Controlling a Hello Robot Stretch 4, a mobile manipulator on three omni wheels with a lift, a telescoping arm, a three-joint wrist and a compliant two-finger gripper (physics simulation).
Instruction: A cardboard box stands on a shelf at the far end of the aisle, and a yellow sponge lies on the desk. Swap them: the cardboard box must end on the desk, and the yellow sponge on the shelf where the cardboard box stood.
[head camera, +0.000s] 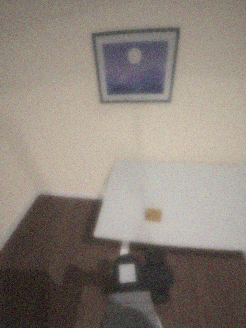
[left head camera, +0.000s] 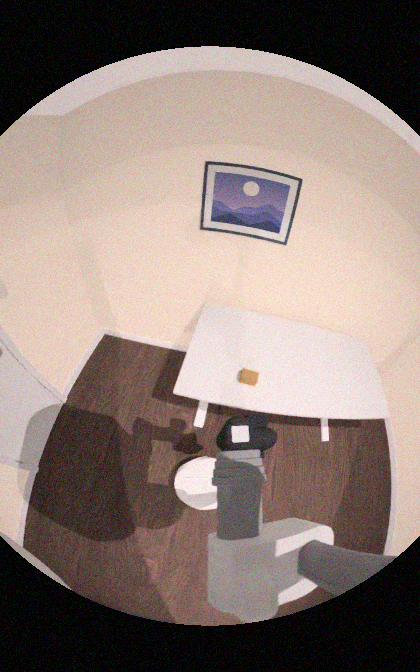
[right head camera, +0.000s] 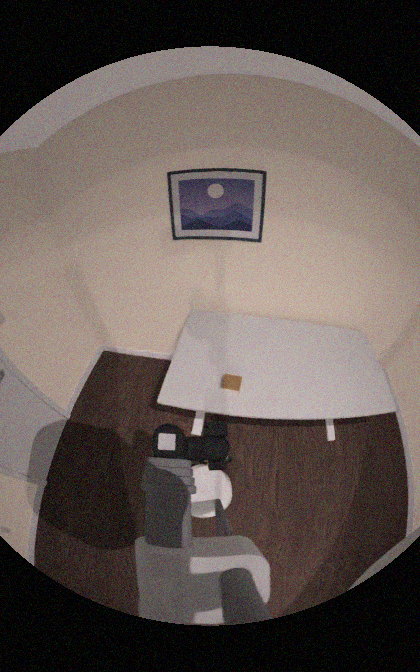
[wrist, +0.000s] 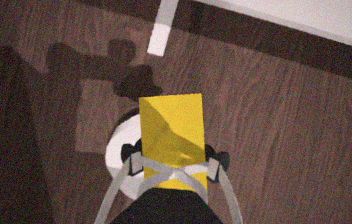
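Where they show: gripper, between the fingertips: (wrist: 175, 153); robot's base, origin of its link: (left head camera: 202, 481).
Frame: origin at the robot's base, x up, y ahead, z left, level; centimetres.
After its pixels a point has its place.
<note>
The yellow sponge (wrist: 175, 125) @[x 83.6, y 20.8, z -8.6 cm] is held between the two fingers of my gripper (wrist: 175, 153) @[x 78.9, y 17.0, z -8.8 cm], which is shut on it. The sponge hangs over the floor in front of the desk, above the white round base. The arm is drawn in, and the black gripper body shows near the desk's front edge in the head views. A small orange-brown box (head camera: 153, 215) @[x 74.3, y 54.8, z -18.4 cm] (left head camera: 248, 377) @[x 74.3, y 54.6, z -18.6 cm] (right head camera: 231, 382), which looks like the cardboard box, lies on the white desk (head camera: 200, 200) @[x 69.2, y 65.6, z -56.1 cm] (left head camera: 320, 375) @[x 69.2, y 57.9, z -69.7 cm] (right head camera: 310, 380), toward its left front part. The shelf does not show in these views.
A framed picture (head camera: 135, 65) @[x 148.9, y 120.8, z -15.3 cm] (left head camera: 251, 202) @[x 145.6, y 120.6, z -16.3 cm] (right head camera: 216, 205) hangs on the wall behind the desk. White desk legs (left head camera: 325, 430) (right head camera: 330, 430) stand under the front edge. A pale grey panel (left head camera: 25, 415) @[x 36.3, y 16.4, z 148.7 cm] (right head camera: 25, 425) is at the far left. Dark shadows lie on the brown floor.
</note>
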